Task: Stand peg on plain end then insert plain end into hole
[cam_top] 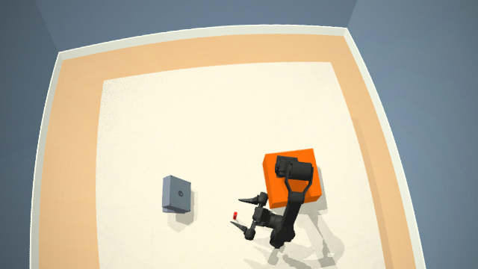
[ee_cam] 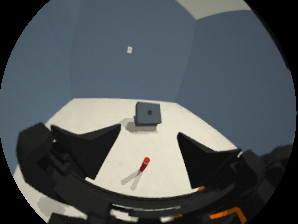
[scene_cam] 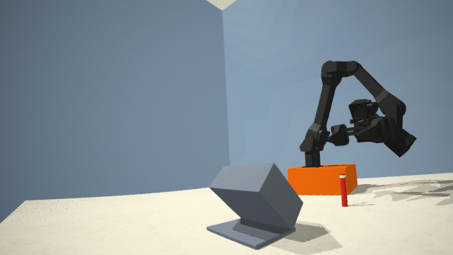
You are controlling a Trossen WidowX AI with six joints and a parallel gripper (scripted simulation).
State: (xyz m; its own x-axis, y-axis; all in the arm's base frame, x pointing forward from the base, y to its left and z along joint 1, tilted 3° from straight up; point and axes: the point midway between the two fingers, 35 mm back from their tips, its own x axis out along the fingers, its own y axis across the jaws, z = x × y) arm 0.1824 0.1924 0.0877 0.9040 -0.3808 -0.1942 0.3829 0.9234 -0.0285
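My gripper tip is 11 cm above the red peg, 1 cm to the left of it and 1 cm past it. The rest, counted from my gripper tip: grey sloped panel: 22 cm ahead, 10 cm to the right, 10 cm below; grey foot plate: 24 cm ahead, 16 cm below, 10 cm to the right.
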